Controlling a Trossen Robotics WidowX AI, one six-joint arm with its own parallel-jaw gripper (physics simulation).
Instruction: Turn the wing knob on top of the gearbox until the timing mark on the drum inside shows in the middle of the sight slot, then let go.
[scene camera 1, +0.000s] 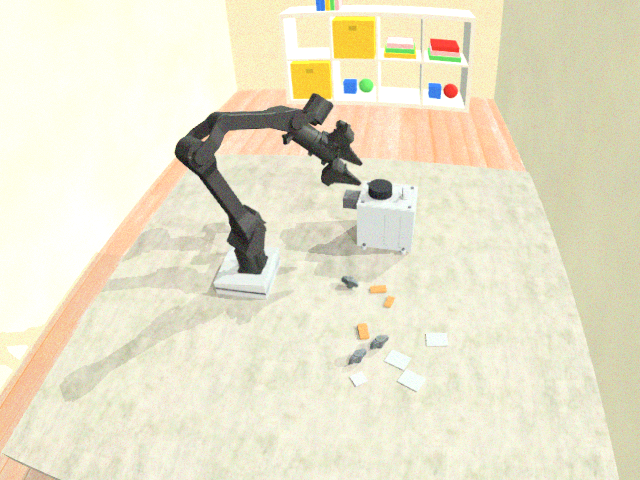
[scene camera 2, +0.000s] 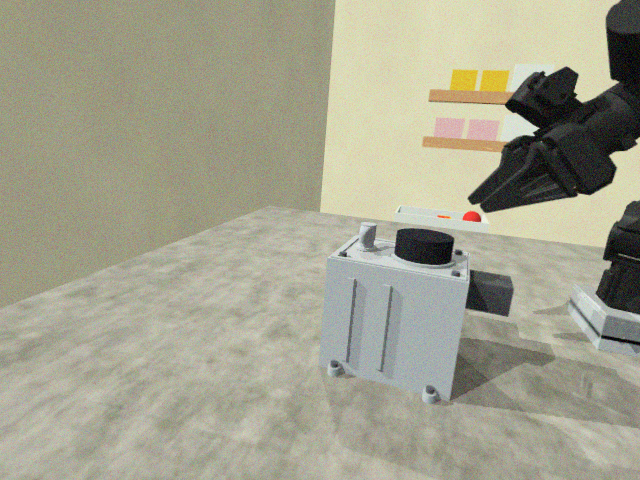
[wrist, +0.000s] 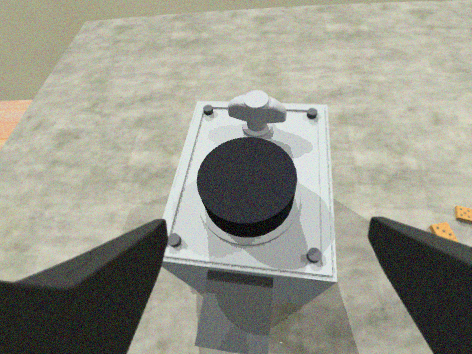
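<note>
The pale grey gearbox stands upright on the mat. Its wing knob stands near the far end of the top, its wings spread left to right in the wrist view and edge-on in scene camera 2. A black round cap sits beside it, nearer my arm. My gripper is wide open and empty, tilted down above the arm-side end of the gearbox, apart from the knob. The sight slot and timing mark do not show.
A dark grey block juts from the gearbox's arm side. Orange tiles, grey winged pieces and white tiles lie toward scene camera 1. A white tray with a red ball shows behind.
</note>
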